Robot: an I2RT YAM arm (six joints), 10 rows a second.
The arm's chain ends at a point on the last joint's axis. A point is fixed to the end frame.
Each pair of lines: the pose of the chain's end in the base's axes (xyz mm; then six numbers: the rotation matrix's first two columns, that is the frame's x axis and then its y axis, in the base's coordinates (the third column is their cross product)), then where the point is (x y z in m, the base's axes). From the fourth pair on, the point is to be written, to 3 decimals.
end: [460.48, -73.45, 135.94, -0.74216, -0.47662, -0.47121, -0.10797, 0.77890, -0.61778]
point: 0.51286 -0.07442 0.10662
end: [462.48, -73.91, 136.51, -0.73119, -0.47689, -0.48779, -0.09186, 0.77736, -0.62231]
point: 0.51556 -0.07503 0.10848
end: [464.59, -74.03, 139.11, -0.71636, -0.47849, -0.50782, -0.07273, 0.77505, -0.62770]
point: 0.51849 -0.07527 0.11269
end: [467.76, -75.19, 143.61, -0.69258, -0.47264, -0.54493, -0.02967, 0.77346, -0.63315]
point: 0.523 -0.077 0.120
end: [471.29, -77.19, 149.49, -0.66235, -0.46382, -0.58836, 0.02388, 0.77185, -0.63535]
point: 0.528 -0.080 0.130
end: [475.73, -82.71, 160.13, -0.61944, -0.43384, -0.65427, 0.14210, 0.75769, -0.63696]
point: 0.534 -0.089 0.147
